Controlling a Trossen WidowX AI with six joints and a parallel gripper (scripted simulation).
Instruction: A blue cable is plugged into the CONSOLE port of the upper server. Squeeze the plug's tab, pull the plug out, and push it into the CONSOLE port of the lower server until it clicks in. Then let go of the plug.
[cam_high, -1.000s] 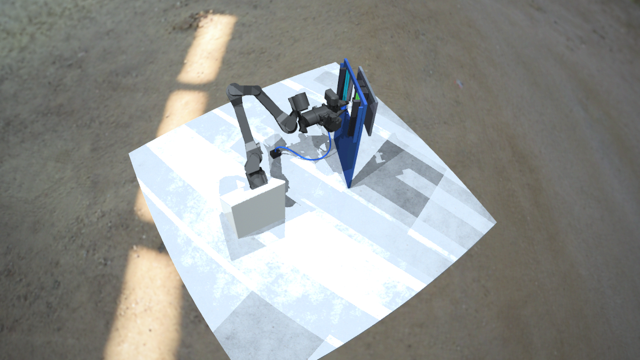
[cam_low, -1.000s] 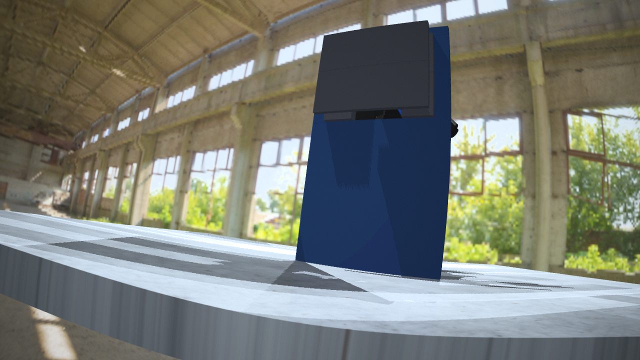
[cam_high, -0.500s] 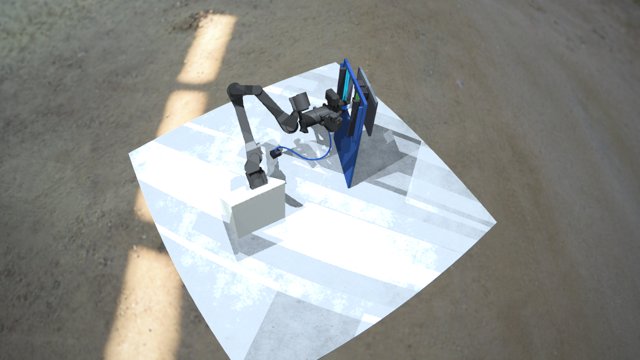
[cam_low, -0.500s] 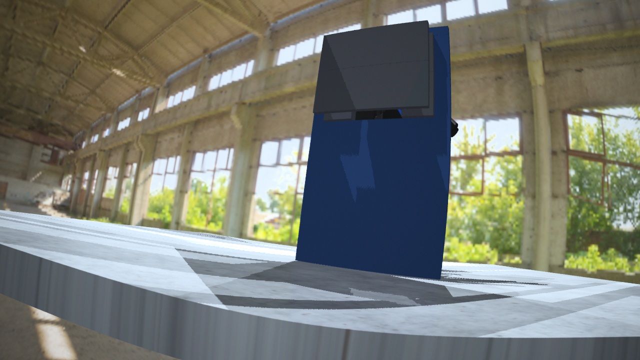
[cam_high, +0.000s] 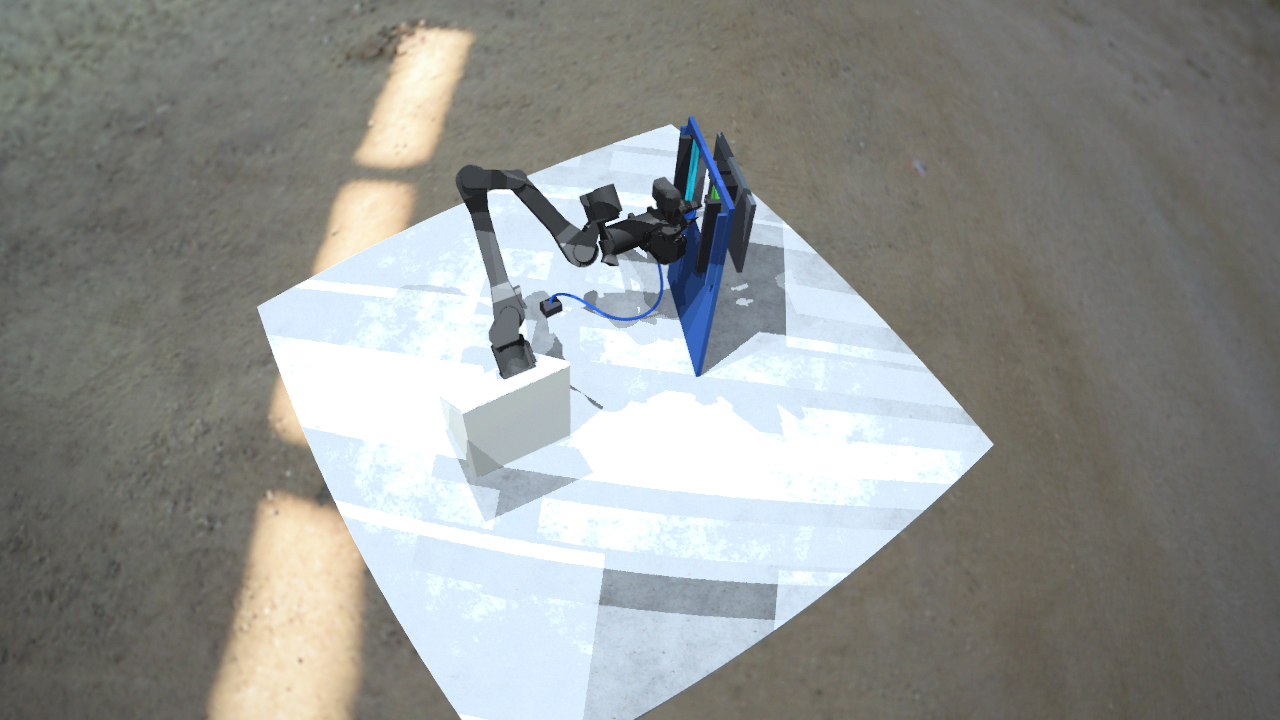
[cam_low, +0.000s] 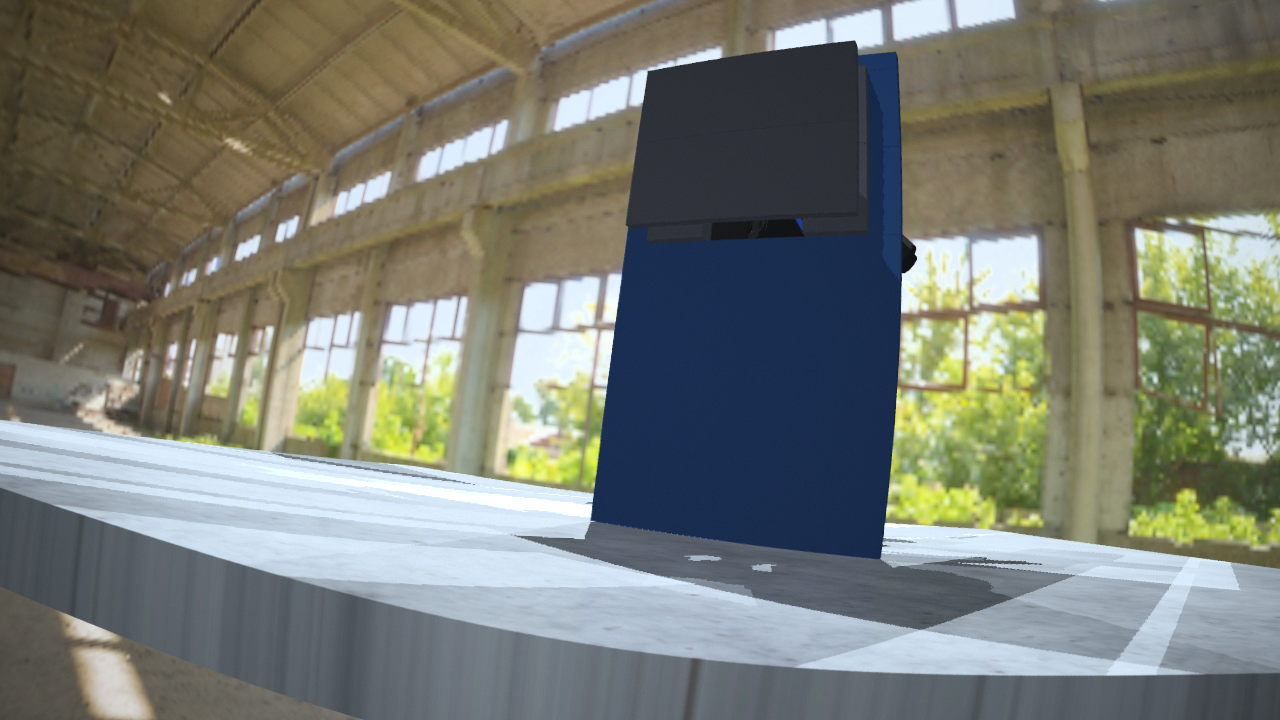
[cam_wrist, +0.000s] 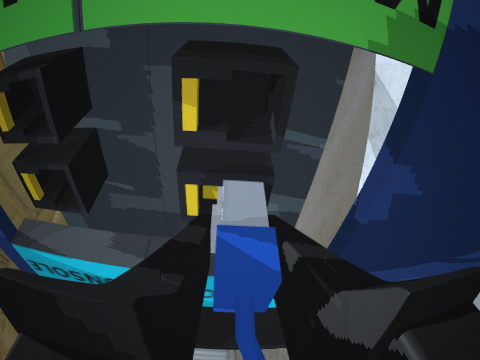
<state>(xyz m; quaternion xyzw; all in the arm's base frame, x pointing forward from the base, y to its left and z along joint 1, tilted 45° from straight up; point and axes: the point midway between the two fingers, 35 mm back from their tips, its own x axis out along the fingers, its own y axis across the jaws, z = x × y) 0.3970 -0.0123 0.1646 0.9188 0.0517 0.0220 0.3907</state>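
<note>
My gripper tip is right at the blue cable plug. Round my gripper tip: black block: 26 cm behind, 13 cm to the left, 31 cm below.
</note>
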